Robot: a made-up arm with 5 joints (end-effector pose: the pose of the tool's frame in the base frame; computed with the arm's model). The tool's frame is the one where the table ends. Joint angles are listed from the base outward.
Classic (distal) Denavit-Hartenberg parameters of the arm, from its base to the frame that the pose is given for. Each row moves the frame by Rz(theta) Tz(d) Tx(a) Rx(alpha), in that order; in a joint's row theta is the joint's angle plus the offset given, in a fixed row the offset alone. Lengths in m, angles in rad.
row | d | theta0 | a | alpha
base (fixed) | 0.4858 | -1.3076 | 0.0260 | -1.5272
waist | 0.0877 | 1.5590 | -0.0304 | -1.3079
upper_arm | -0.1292 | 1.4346 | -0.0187 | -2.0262
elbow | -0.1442 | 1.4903 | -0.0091 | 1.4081
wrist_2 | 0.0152 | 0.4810 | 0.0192 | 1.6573
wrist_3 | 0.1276 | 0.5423 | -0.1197 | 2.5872
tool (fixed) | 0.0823 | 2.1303 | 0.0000 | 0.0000
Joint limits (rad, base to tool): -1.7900..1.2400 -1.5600..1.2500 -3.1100..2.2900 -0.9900..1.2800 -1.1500..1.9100
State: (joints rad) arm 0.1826 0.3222 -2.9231 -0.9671 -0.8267
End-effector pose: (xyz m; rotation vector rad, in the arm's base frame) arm 0.0954 -0.1538 0.3007 0.6958 0.1338 -2.2122
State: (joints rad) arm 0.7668 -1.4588 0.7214 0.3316 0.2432
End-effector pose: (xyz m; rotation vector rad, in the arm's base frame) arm 0.2786 -0.0651 0.5716 0.2466 -1.2423 -0.2975
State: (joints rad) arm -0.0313 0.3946 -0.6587 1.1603 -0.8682
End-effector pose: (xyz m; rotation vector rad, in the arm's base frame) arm 0.0067 -0.0514 0.3024 -0.5822 1.7747 0.2740
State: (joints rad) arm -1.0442 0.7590 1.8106 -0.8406 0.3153
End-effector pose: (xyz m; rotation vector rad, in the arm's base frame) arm -0.0014 -0.0395 0.3996 -0.0388 1.3431 0.7327
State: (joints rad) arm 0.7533 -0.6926 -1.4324 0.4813 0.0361
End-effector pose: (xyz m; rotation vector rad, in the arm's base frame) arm 0.2651 0.0151 0.3145 1.1827 1.0656 -0.8860
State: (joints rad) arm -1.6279 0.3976 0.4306 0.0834 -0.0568
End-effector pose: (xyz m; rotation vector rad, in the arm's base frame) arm 0.1619 -0.1555 0.4807 -1.4152 0.3984 -0.1995
